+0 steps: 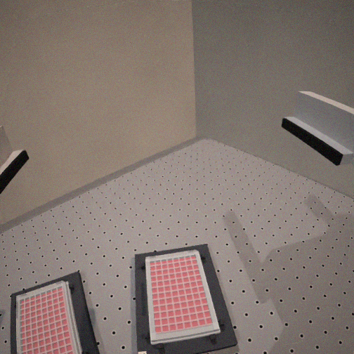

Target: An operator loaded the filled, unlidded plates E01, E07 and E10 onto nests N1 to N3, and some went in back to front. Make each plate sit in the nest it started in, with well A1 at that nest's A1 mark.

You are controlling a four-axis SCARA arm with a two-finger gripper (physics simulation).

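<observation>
A filled plate with pink wells (181,295) sits flat in a dark nest (141,280) at the lower middle. A small white tag (142,352) shows at that nest's lower left corner, cut by the frame edge. A second filled plate (45,320) sits in another dark nest (81,300) at the lower left, with its lower end cut off. Nest name labels and plate names do not show, and well A1 cannot be made out on either plate. My gripper (155,118) is wide open and empty, its fingers at the far left and right, high above the board and away from both plates.
A grey perforated board (175,200) carries the nests and runs back to a corner between a tan wall (100,75) and a grey wall (270,60). A bit of another dark object (1,320) shows at the left edge. Shadows fall on the board at right.
</observation>
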